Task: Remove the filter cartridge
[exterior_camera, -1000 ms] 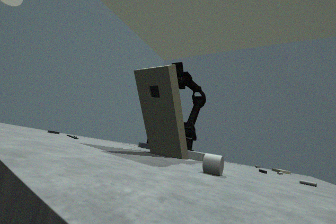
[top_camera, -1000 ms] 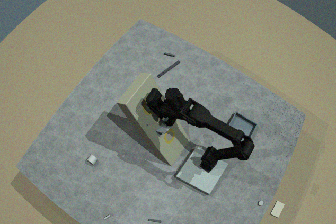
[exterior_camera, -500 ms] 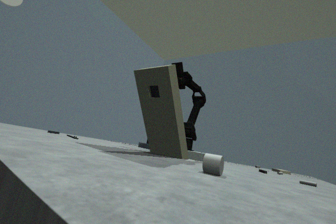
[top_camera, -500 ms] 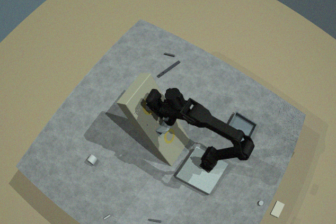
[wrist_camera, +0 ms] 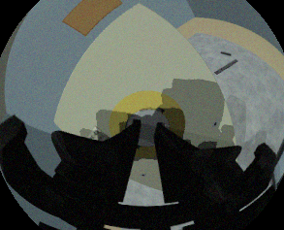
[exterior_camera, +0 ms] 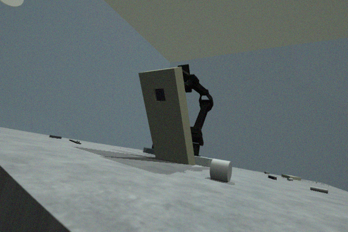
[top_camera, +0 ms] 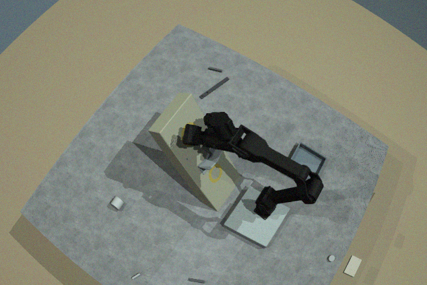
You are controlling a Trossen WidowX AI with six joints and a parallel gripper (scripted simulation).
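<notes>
My gripper tip is now 10 mm short of the round filter cartridge and 10 mm above it. Also, from my gripper tip: grey tray (370 mm behind, 350 mm to the right, 270 mm below).
</notes>
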